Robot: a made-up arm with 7 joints.
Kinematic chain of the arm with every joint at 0, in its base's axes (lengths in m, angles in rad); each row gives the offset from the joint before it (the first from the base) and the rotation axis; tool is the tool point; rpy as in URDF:
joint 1: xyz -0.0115 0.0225 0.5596 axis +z
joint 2: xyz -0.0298 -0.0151 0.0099 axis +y
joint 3: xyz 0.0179 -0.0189 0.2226 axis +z
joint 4: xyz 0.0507 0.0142 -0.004 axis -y
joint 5: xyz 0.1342 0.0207 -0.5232 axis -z
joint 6: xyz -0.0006 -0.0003 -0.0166 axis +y
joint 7: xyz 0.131 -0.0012 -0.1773 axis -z
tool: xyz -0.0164 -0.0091 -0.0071 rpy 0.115 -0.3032 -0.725
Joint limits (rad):
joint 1: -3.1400..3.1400
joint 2: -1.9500..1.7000
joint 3: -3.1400..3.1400
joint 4: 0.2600..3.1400
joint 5: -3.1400..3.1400
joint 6: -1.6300..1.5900
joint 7: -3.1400..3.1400
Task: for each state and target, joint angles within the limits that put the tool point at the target. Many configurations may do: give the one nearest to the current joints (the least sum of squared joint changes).
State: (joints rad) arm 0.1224 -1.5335 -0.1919 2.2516 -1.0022 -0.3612 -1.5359
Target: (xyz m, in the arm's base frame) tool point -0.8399 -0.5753 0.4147
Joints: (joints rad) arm 0.6438 -1.9500 -0.2972 2.6627 -0.7918 0.0763 -1.5519
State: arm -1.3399 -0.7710 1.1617 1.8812 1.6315 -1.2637 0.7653
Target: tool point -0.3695 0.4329 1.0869
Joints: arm -0.7557 -1.1826 0.9339 2.4279 1.4558 -1.4097 0.7856
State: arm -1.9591 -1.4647 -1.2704 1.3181 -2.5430 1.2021 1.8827
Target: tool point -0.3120 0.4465 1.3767
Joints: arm -2.0148 -1.1516 -0.5556 1.7006 -2.6980 1.0848 1.9166
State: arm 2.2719 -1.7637 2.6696 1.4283 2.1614 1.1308 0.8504
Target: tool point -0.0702 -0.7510 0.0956
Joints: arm 2.1144 -1.4270 2.2859 1.7185 2.2392 1.0615 0.8674
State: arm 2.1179 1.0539 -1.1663 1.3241 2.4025 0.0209 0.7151
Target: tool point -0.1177 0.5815 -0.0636
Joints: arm 2.4912 1.2521 -0.4393 1.4666 2.4272 0.2704 0.7050
